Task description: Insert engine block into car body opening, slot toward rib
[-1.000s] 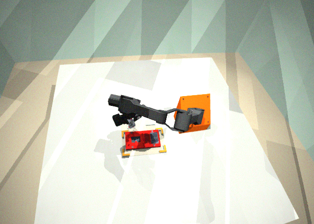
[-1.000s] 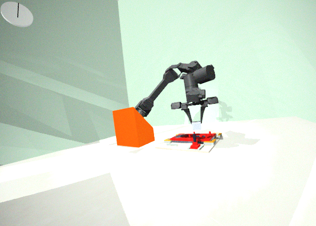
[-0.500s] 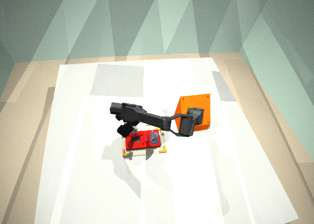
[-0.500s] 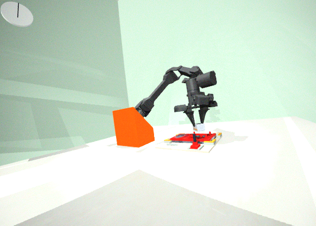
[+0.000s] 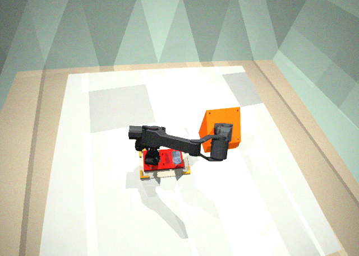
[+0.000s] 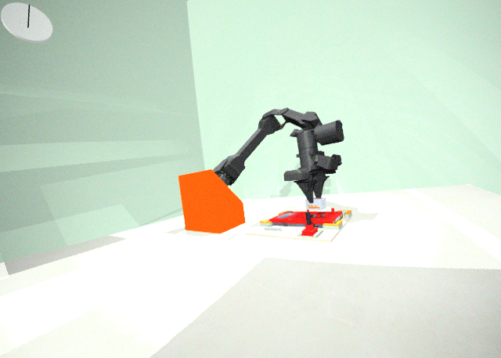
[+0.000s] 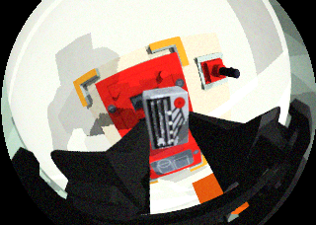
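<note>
My gripper tip is now 2 cm short of the black post, 10 cm to the left of it and 3 cm above it. Also, from my gripper tip: engine block 1 cm below.
</note>
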